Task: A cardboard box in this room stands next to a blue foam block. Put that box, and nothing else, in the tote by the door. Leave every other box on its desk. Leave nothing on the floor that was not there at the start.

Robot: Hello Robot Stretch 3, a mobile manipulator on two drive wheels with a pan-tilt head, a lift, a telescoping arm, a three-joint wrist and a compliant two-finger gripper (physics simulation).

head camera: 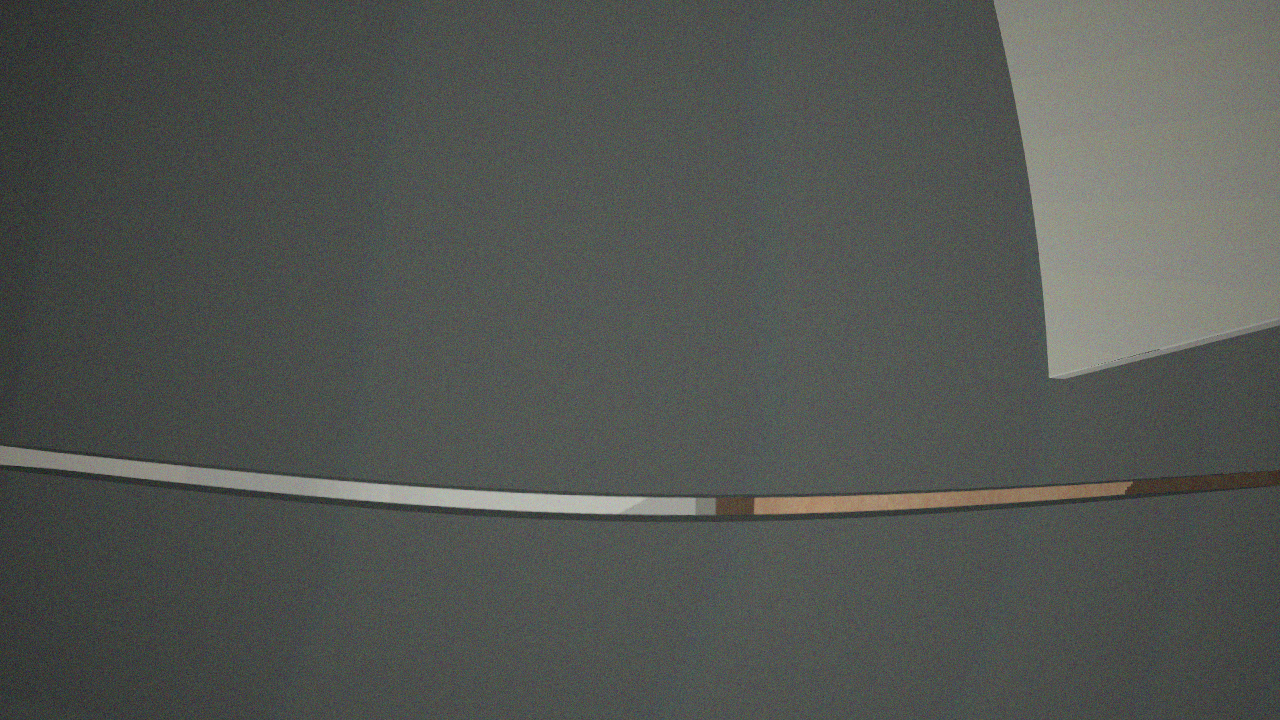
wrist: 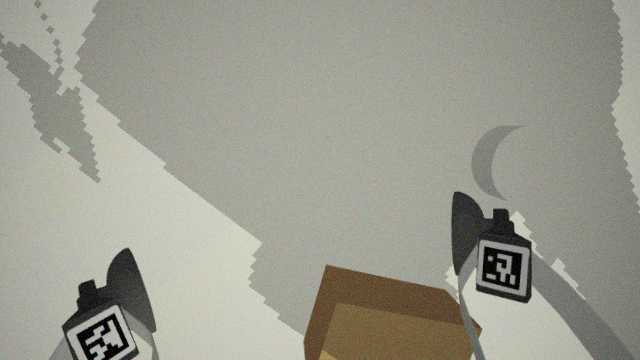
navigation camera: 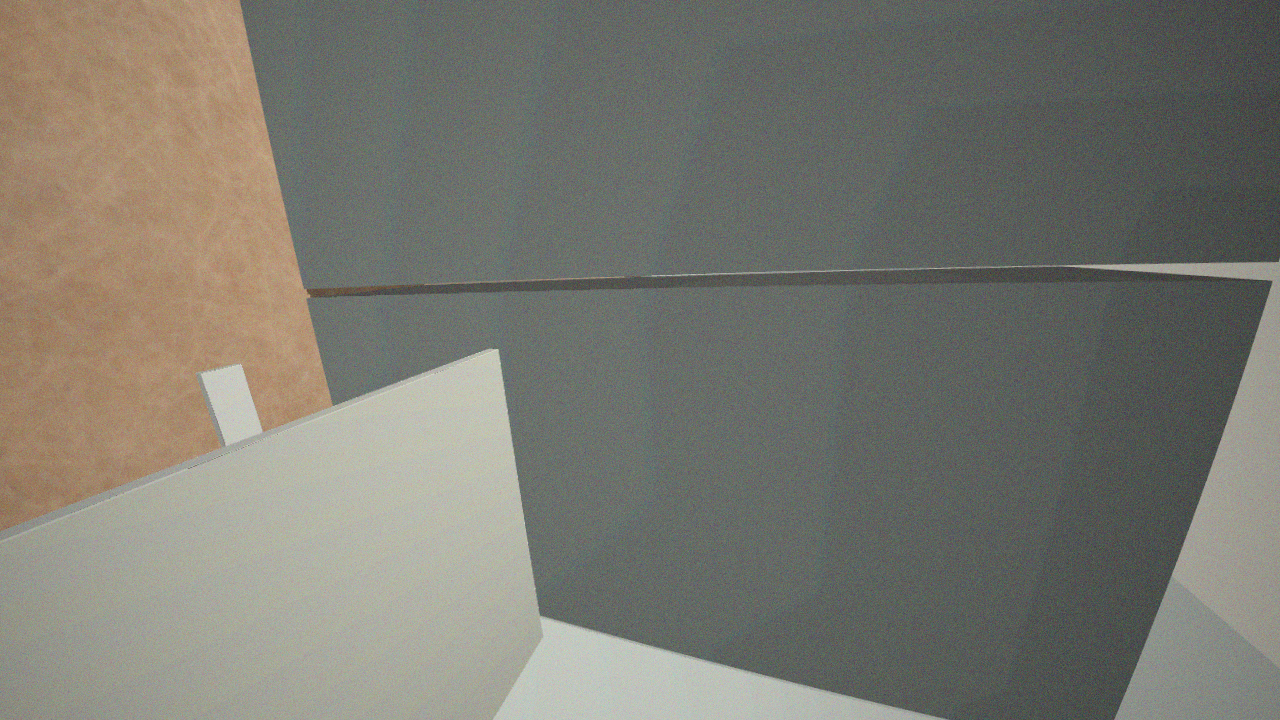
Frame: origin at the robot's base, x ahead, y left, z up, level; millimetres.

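Where they show: gripper, fingertip midpoint: (wrist: 300, 248).
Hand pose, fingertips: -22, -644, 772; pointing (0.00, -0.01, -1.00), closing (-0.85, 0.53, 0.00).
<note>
After its pixels a point has its place, as x, y, z.
A brown cardboard box (wrist: 395, 325) {-30, -573, 770} stands on a pale surface (wrist: 200, 280) {53, -656, 720} at the bottom of the wrist view, cut off by the lower edge. My gripper (wrist: 300, 248) {-22, -644, 772} is open, with its fingers wide apart and nothing held between them. The box shows between the two fingers, much nearer the right one, whose arm overlaps the box's right corner in the picture. Whether they touch cannot be told. The blue foam block and the tote do not show in these views.
A pale flat panel (head camera: 1154, 179) {554, -189, 720} (navigation camera: 340, 555) {375, -259, 720} shows at the upper right of the head view and lower left of the navigation view. Large dark grey surfaces (head camera: 537, 268) (navigation camera: 760, 161) fill much of both. Tan floor (navigation camera: 116, 223) {442, 246, 0} lies at the navigation view's left.
</note>
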